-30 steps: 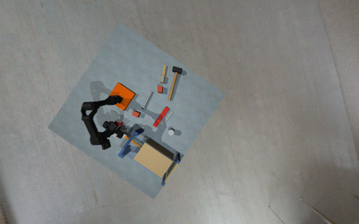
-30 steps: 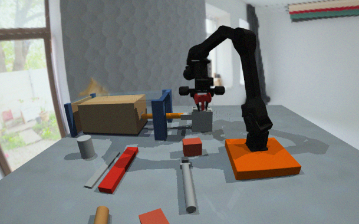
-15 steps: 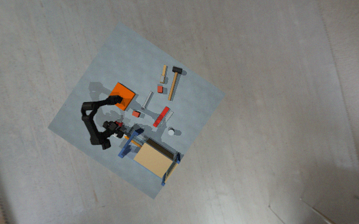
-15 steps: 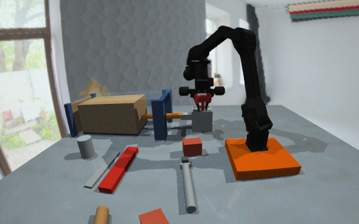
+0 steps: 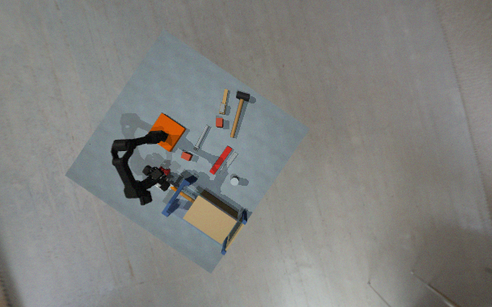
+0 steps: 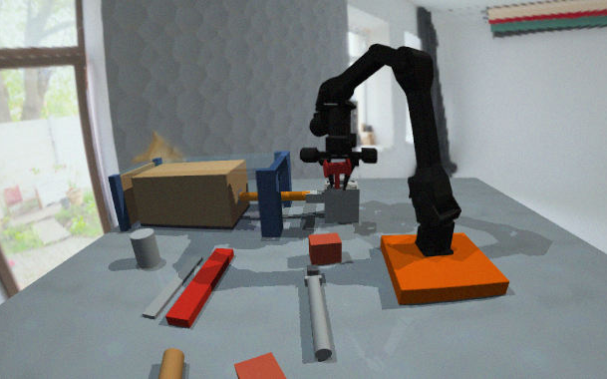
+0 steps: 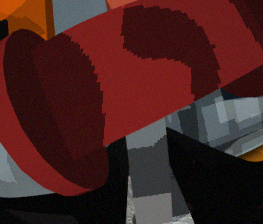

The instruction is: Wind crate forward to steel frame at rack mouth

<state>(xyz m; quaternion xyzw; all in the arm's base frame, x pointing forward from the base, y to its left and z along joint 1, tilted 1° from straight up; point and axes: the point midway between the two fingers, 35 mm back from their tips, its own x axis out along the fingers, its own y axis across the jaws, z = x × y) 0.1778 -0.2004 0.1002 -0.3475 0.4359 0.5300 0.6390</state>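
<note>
My gripper tip is 10 mm short of the red knob, 30 mm to the right of it and 50 mm below it. Also, from my gripper tip: grey crank handle: 10 mm to the right, 20 mm above; then grey winch: 30 mm behind, 80 mm to the right, 60 mm below; then frame: 140 mm ahead, 80 mm to the right, 10 mm above.
</note>
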